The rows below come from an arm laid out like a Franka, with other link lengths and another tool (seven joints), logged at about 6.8 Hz.
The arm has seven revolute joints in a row. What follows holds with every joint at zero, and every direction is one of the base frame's. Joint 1 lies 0.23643 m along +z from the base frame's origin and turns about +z. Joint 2 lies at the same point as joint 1 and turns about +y. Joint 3 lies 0.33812 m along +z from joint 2 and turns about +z. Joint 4 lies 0.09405 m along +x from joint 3 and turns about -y. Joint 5 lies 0.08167 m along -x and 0.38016 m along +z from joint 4 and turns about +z. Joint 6 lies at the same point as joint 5 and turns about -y. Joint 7 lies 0.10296 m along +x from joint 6 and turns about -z. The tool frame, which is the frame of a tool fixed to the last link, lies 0.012 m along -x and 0.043 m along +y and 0.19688 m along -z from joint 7; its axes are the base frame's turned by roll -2.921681, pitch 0 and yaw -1.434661 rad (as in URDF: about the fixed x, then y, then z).
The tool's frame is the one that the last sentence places.
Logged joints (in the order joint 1, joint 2, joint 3, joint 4, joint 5, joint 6, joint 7), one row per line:
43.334 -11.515 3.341 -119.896 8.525 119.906 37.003
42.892 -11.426 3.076 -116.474 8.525 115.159 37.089
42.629 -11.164 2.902 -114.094 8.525 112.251 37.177
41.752 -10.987 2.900 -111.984 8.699 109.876 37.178
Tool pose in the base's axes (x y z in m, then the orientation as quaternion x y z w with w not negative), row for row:
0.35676 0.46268 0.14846 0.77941 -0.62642 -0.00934 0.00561
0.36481 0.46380 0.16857 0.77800 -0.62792 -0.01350 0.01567
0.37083 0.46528 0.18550 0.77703 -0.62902 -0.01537 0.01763
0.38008 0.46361 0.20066 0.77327 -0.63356 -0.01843 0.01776
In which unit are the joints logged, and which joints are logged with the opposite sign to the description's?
The joints are logged in degrees. Opposite sign: joint 2.
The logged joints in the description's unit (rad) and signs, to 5 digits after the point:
0.75632 0.20097 0.05831 -2.09258 0.14879 2.09275 0.64582
0.74861 0.19942 0.05369 -2.03285 0.14879 2.00990 0.64733
0.74402 0.19485 0.05065 -1.99132 0.14879 1.95915 0.64886
0.72871 0.19176 0.05061 -1.95449 0.15183 1.91770 0.64888

